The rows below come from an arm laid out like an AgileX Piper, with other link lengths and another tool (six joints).
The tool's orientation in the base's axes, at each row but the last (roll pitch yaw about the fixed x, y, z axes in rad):
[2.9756 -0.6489 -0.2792]
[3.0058 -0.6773 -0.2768]
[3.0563 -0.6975 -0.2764]
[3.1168 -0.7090 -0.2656]
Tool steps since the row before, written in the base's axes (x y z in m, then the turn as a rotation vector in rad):
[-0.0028 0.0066 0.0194 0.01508 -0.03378 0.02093]
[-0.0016 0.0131 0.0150 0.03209 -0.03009 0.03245]
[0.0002 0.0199 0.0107 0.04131 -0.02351 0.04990]
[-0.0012 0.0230 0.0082 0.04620 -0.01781 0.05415]
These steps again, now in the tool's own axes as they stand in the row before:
[0.0081 -0.0025 -0.0189 0.03162 0.02831 0.00242]
[0.0054 -0.0100 -0.0164 0.05080 0.02010 0.00195]
[0.0029 -0.0181 -0.0132 0.06743 0.01204 -0.00760]
[-0.0001 -0.0216 -0.0114 0.07264 0.00528 -0.00890]

